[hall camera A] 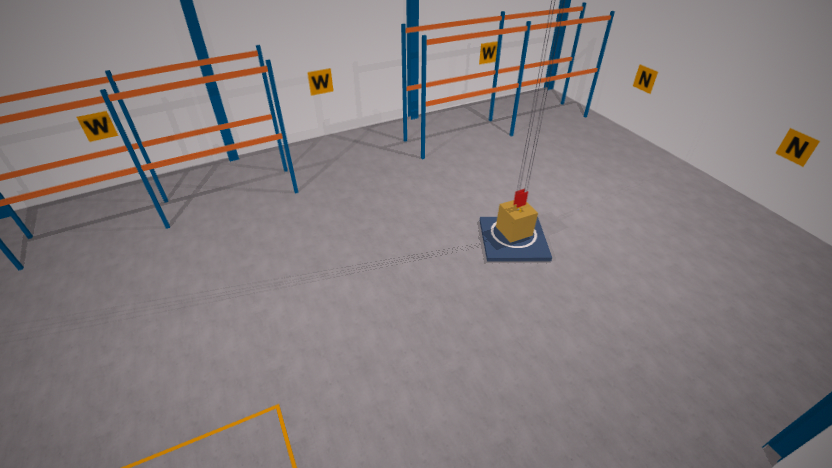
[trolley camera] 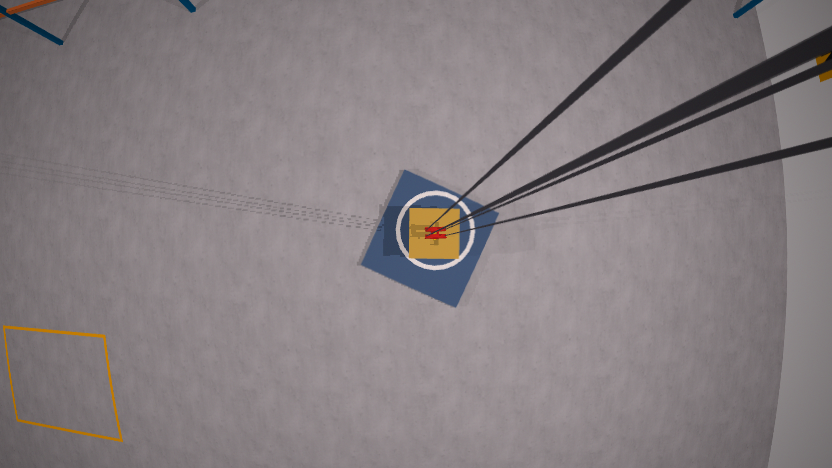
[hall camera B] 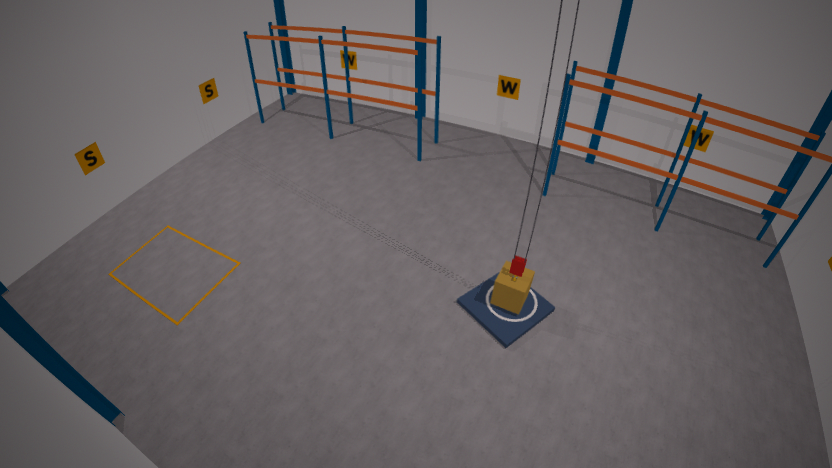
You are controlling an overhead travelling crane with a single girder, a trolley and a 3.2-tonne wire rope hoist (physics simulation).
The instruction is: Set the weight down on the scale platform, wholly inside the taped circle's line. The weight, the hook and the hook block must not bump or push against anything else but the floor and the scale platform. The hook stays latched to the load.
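Observation:
The yellow weight (hall camera A: pixel 512 225) (hall camera B: pixel 510 295) (trolley camera: pixel 421 250) is a box, upright at the middle of the blue scale platform (hall camera A: pixel 517 254) (hall camera B: pixel 505 335) (trolley camera: pixel 448 291). In the trolley view its outline lies inside the white taped circle (hall camera A: pixel 514 246) (hall camera B: pixel 512 319) (trolley camera: pixel 435 267), with its lower corners close to the line. Its shadow falls on the platform to its left; whether its underside touches the platform or hangs slightly above is unclear. My hook (hall camera A: pixel 517 207) (hall camera B: pixel 514 275) is latched to the top of the weight, under the red hook block (hall camera A: pixel 521 198) (hall camera B: pixel 518 265) (trolley camera: pixel 435 229), which mostly hides it.
Blue and orange racks (hall camera A: pixel 423 96) (hall camera A: pixel 283 125) (hall camera B: pixel 418 139) (hall camera B: pixel 677 174) stand along the west wall, well away from the platform. An orange floor rectangle (hall camera A: pixel 203 435) (hall camera B: pixel 203 244) (trolley camera: pixel 55 331) lies apart from it. Several hoist ropes rise from the block.

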